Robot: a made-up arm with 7 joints. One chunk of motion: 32 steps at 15 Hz.
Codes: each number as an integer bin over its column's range. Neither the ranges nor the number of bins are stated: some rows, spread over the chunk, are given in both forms.
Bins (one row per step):
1: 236 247 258 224 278 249
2: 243 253 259 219 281 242
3: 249 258 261 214 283 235
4: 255 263 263 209 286 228
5: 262 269 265 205 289 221
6: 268 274 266 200 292 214
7: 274 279 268 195 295 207
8: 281 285 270 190 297 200
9: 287 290 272 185 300 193
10: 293 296 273 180 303 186
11: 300 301 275 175 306 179
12: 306 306 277 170 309 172
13: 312 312 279 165 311 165
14: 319 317 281 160 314 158
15: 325 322 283 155 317 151
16: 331 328 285 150 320 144
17: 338 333 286 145 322 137
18: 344 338 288 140 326 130
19: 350 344 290 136 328 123
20: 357 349 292 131 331 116
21: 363 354 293 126 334 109
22: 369 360 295 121 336 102
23: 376 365 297 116 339 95
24: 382 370 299 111 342 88
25: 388 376 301 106 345 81
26: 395 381 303 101 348 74
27: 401 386 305 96 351 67
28: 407 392 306 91 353 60
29: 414 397 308 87 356 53
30: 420 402 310 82 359 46
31: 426 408 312 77 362 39
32: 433 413 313 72 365 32
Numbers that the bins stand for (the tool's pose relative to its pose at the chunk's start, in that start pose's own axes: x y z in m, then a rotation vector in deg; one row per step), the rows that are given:
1: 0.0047 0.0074 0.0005 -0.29 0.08 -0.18
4: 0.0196 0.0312 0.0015 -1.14 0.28 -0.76
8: 0.0400 0.0639 0.0028 -2.22 0.56 -1.53
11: 0.0548 0.0877 0.0038 -3.08 0.79 -2.11
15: 0.0744 0.1189 0.0054 -4.22 1.07 -2.88
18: 0.0893 0.1427 0.0064 -5.07 1.30 -3.46
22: 0.1088 0.1754 0.0077 -6.15 1.56 -4.23
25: 0.1237 0.1992 0.0089 -7.00 1.79 -4.80
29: 0.1441 0.2305 0.0103 -8.08 2.07 -5.57
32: 0.1589 0.2542 0.0113 -8.94 2.30 -6.15
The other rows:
2: 0.0102 0.0163 0.0007 -0.58 0.15 -0.38
3: 0.0149 0.0237 0.0011 -0.86 0.20 -0.57
5: 0.0251 0.0401 0.0019 -1.37 0.36 -0.95
6: 0.0298 0.0475 0.0021 -1.66 0.43 -1.15
7: 0.0345 0.0550 0.0024 -1.94 0.51 -1.34
9: 0.0447 0.0713 0.0032 -2.51 0.64 -1.72
10: 0.0494 0.0802 0.0034 -2.79 0.71 -1.92
12: 0.0595 0.0951 0.0042 -3.36 0.87 -2.30
13: 0.0642 0.1040 0.0046 -3.65 0.92 -2.49
14: 0.0697 0.1115 0.0050 -3.93 1.00 -2.69
16: 0.0791 0.1278 0.0058 -4.50 1.15 -3.07
17: 0.0846 0.1353 0.0060 -4.78 1.20 -3.26
19: 0.0940 0.1516 0.0068 -5.30 1.35 -3.65
20: 0.0995 0.1591 0.0071 -5.58 1.43 -3.84
21: 0.1041 0.1665 0.0073 -5.86 1.51 -4.03
23: 0.1143 0.1829 0.0081 -6.43 1.63 -4.42
24: 0.1190 0.1903 0.0085 -6.72 1.71 -4.61
26: 0.1292 0.2067 0.0093 -7.29 1.86 -5.00
27: 0.1339 0.2141 0.0097 -7.57 1.94 -5.19
28: 0.1386 0.2230 0.0099 -7.85 1.99 -5.38
30: 0.1488 0.2379 0.0107 -8.37 2.15 -5.77
31: 0.1535 0.2468 0.0111 -8.65 2.22 -5.96

